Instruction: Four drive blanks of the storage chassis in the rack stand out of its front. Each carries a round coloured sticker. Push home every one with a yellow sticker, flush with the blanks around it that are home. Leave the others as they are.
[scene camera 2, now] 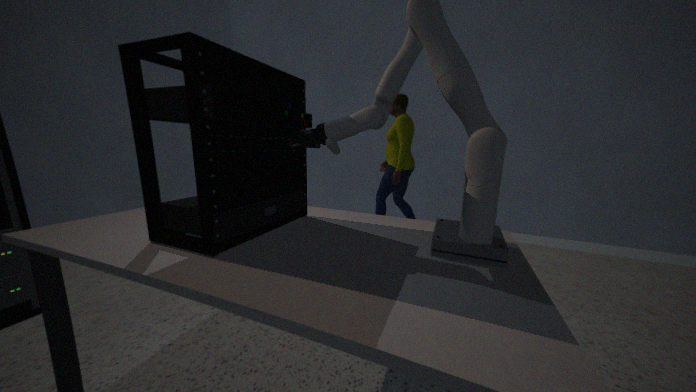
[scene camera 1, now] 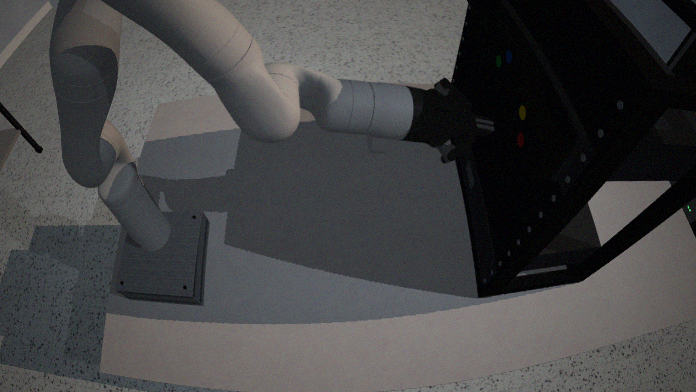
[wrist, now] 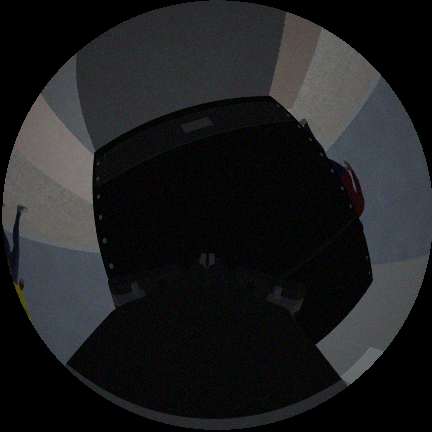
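Note:
The dark rack point(scene camera 1: 475, 235) point(scene camera 2: 202, 165) point(wrist: 96, 200) holds a nearly black chassis front. Four stickers show on it: green point(scene camera 1: 498, 61) point(scene camera 2: 286, 114), blue point(scene camera 1: 509, 56) point(scene camera 2: 289, 105), yellow point(scene camera 1: 522, 112) point(scene camera 2: 302, 115) and red point(scene camera 1: 520, 139) point(scene camera 2: 305, 122). In scene camera 2 a dark blank stands out at the right edge by the yellow and red stickers. How far each blank stands out is too dark to tell. My gripper point(scene camera 1: 493, 126) point(scene camera 2: 293, 145) point(wrist: 207, 261) is shut and empty, its tips close to the rack front, lower than the stickers. Contact cannot be told. No sticker shows in the wrist view.
The rack and the arm's base plate point(scene camera 1: 165, 270) point(scene camera 2: 470, 251) stand on the table point(scene camera 1: 300, 350) point(scene camera 2: 320, 320). A light label point(scene camera 2: 270, 211) point(wrist: 197, 124) marks the rack's bottom panel. A person in yellow point(scene camera 2: 400, 142) stands behind the table; a person in red point(wrist: 354, 192) shows beyond the rack.

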